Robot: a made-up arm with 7 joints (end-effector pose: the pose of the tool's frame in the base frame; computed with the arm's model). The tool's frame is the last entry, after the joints. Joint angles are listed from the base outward.
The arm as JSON. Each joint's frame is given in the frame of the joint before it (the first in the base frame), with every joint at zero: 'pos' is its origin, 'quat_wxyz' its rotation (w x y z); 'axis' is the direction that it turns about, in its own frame. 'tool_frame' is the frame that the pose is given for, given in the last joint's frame.
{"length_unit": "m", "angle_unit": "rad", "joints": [
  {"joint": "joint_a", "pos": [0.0, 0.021, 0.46], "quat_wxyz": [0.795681, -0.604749, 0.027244, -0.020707], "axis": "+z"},
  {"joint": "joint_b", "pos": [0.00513, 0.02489, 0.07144], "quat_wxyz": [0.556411, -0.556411, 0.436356, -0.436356], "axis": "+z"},
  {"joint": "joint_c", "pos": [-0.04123, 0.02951, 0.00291], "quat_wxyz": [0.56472, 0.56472, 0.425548, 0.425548], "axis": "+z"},
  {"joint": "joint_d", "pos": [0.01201, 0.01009, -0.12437], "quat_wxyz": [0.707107, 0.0, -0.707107, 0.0], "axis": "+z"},
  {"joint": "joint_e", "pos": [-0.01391, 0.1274, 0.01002], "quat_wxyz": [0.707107, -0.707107, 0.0, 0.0], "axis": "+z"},
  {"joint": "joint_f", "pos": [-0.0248, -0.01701, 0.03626], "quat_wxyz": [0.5, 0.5, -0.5, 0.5], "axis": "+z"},
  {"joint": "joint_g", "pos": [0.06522, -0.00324, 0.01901], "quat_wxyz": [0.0, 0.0, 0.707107, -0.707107], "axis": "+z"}
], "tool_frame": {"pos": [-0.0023, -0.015, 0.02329], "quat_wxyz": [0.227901, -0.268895, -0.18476, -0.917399]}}
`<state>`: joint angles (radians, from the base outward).
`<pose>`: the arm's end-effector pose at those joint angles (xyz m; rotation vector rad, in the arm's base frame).
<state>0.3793 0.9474 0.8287 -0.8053 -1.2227 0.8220 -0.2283</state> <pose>0.1784 0.2389 0.4062 0.4250 -0.2400 -0.0290</pose>
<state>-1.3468 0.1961 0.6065 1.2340 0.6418 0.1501 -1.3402</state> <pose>0.4235 0.1256 0.3527 0.1346 -0.2356 -0.8070</pose>
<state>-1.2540 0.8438 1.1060 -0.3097 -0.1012 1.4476 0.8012</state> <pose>0.1399 0.3448 0.5744 0.1426 -0.1240 2.0739</pose>
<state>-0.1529 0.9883 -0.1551 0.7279 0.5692 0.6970 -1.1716</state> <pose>0.1816 0.4002 0.2526 1.0558 1.2897 -0.4404</pose>
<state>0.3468 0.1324 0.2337 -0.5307 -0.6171 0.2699 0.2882</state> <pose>0.1318 0.1970 0.2545 0.2461 -0.0894 0.9116</pose>
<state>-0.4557 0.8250 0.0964 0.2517 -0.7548 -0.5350 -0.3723</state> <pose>0.2726 0.2862 0.3772 0.3288 -1.2073 0.2934</pose>
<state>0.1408 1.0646 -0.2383 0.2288 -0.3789 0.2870 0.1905</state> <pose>0.1525 0.3277 0.2213 1.3346 0.2186 0.1357</pose>
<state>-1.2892 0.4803 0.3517 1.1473 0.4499 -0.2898 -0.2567</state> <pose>0.3936 0.2111 0.4303 0.8616 -0.8068 0.2750</pose>
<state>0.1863 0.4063 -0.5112 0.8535 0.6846 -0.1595 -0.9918</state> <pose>0.0183 0.1556 0.0712 0.4040 0.7026 -1.5684</pose>
